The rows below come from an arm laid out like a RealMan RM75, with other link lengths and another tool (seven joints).
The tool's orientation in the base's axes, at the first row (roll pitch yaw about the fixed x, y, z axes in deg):
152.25, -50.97, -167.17
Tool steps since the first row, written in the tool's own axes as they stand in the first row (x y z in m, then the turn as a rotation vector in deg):
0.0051, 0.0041, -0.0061, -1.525, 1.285, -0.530
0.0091, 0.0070, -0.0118, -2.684, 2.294, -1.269
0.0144, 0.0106, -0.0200, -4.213, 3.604, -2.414
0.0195, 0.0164, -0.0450, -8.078, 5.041, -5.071
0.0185, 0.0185, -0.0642, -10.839, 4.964, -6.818
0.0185, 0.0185, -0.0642, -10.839, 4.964, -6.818
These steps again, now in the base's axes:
0.0022, 0.0013, 0.0086, 1.547, 1.266, -0.513
0.0046, 0.0018, 0.0157, 2.988, 2.157, -0.705
0.0083, 0.0020, 0.0254, 5.017, 3.261, -0.871
0.0254, -0.0008, 0.0450, 9.671, 4.356, -1.971
0.0412, -0.0045, 0.0556, 12.705, 4.143, -3.165
0.0412, -0.0045, 0.0556, 12.705, 4.143, -3.165

